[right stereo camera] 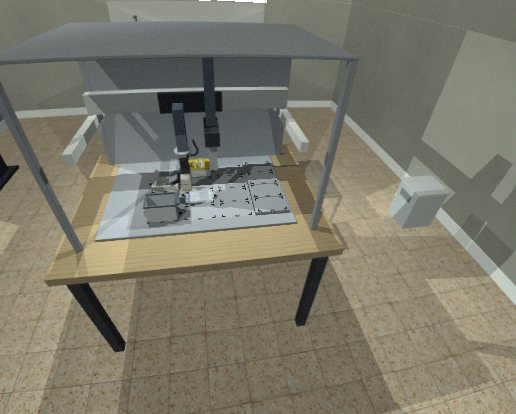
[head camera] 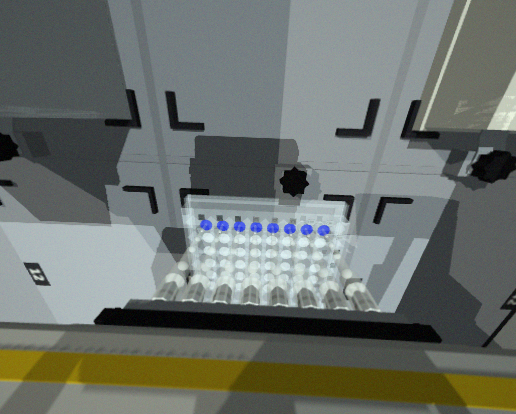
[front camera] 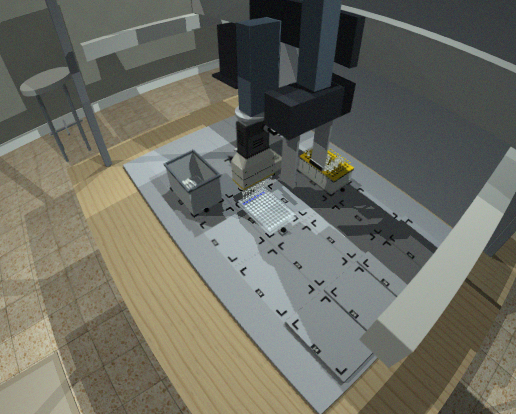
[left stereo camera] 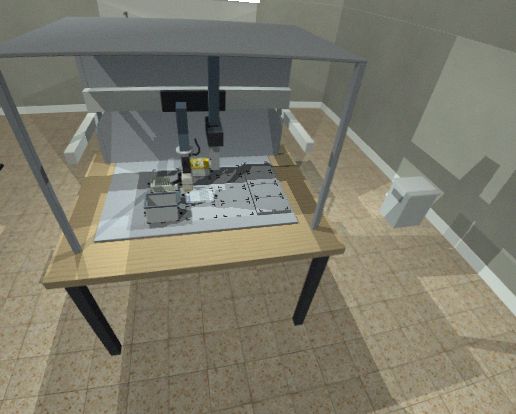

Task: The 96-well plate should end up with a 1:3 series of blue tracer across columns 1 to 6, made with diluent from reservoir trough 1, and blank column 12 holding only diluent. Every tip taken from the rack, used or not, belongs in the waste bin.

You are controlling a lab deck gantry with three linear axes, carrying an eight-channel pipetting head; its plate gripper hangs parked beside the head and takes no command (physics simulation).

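The 96-well plate (front camera: 270,214) (head camera: 270,201) (left stereo camera: 201,195) (right stereo camera: 201,196) has blue liquid in one end column; its other wells look pale. The pipetting head (front camera: 252,167) (left stereo camera: 187,181) (right stereo camera: 185,181) carries a row of eight tips (head camera: 250,292) low over the blue end of the plate; whether their ends are inside wells is unclear. The waste bin (front camera: 202,197) (left stereo camera: 162,213) (right stereo camera: 161,214) holds several white tips (front camera: 189,183). The reservoir (left stereo camera: 162,185) (right stereo camera: 164,185) stands behind the bin, hidden by the head in the front view. My parked gripper (front camera: 305,175) hangs open, its paddles apart and empty.
The yellow tip rack (front camera: 340,176) (left stereo camera: 201,163) (right stereo camera: 201,164), partly filled, stands behind the plate; a gripper paddle covers part of it in the front view. Black corner marks and dark knobs (front camera: 283,230) (head camera: 294,181) dot the deck. Frame posts (left stereo camera: 340,145) (right stereo camera: 335,145) stand at the front corners.
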